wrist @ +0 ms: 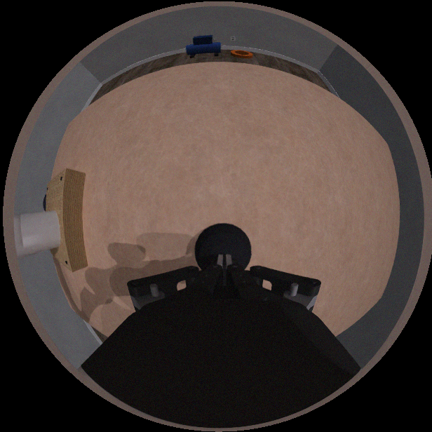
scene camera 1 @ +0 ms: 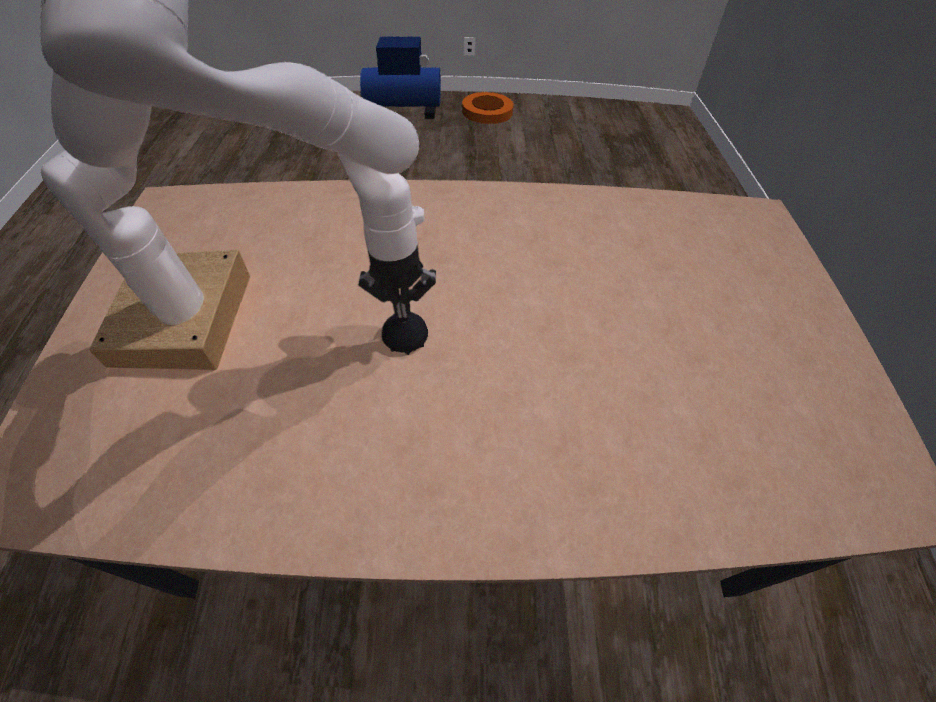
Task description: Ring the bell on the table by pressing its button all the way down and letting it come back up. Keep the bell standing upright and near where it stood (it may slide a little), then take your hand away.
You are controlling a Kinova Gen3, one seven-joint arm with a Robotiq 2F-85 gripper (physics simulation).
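Pixels of known places: gripper, fingertip midpoint: (scene camera 1: 403,314); arm's base, origin of the base link: (scene camera 1: 180,304).
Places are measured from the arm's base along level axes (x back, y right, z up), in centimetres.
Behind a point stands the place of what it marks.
A dark, dome-shaped bell (scene camera 1: 405,335) @[x -42.1, y -4.2, z -3.1 cm] (wrist: 223,240) stands upright on the tan table (scene camera 1: 567,377) @[x -71.2, y -4.0, z -6.8 cm] (wrist: 225,140), left of the table's middle in the scene view. My gripper (scene camera 1: 402,312) @[x -41.1, y -6.8, z -0.6 cm] (wrist: 224,262) is shut with nothing between its fingers. It points down, and its fingertips are right at the top of the bell, over its middle. The bell's button is hidden behind the fingertips, so I cannot tell how far down it is.
The arm's white base stands on a wooden block (scene camera 1: 215,313) @[x -7.8, y 0.3, z -0.2 cm] (wrist: 75,220) at the left of the table. Behind the table, a blue tank-shaped machine (scene camera 1: 400,86) (wrist: 203,48) and an orange ring (scene camera 1: 487,116) (wrist: 242,56) are on the floor.
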